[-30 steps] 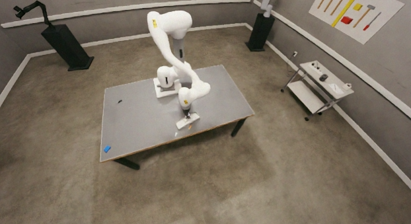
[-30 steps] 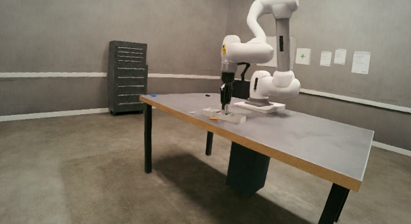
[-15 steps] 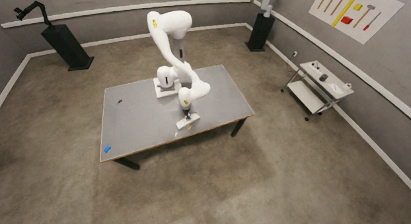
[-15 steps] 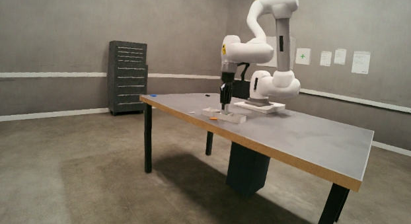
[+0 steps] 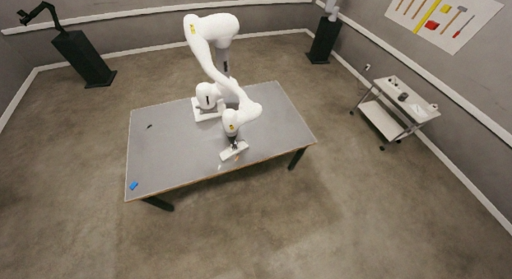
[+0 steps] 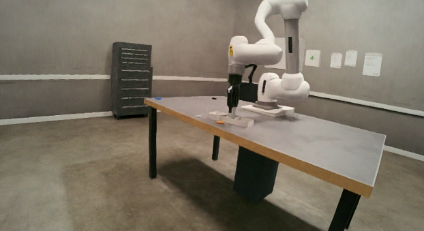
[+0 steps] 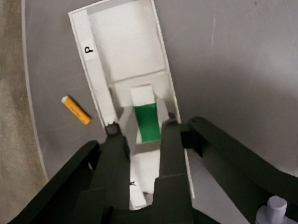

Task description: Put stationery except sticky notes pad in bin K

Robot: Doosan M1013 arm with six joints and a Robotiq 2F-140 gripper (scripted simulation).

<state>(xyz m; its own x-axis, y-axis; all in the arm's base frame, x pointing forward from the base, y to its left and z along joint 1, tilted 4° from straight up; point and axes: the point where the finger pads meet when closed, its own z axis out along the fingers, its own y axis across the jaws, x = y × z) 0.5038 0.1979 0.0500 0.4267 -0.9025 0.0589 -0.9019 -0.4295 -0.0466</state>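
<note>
My hand is 40 mm above the bin and 10 mm short of it. From my hand the other things lie so: orange piece 90 mm ahead, 50 mm below, 20 mm to the left; then white piece 140 mm ahead, 130 mm to the right, 50 mm below; then green block 40 mm below.
</note>
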